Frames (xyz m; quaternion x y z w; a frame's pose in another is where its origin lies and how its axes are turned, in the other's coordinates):
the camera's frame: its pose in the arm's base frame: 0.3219 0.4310 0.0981 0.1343 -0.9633 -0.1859 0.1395
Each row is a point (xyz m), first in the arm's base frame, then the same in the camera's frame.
Working: the arm's base frame: its pose in the camera's frame: 0.4102 -0.3579 0.0519 -0.1343 0.9633 0.1859 0.1395

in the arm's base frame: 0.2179 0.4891 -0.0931
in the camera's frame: 0.0363 -0.0021 0.2223
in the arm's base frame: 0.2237 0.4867 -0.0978
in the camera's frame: 0.0307 -0.0073 0.2239
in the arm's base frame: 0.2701 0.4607 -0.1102
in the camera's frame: -0.0069 -0.0451 0.2118
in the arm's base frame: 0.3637 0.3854 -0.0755
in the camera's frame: -0.0625 -0.1181 0.1269
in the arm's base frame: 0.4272 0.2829 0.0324
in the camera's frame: -0.0658 -0.1803 -0.0224
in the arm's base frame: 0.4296 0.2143 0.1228
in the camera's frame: -0.0269 -0.2064 -0.1258
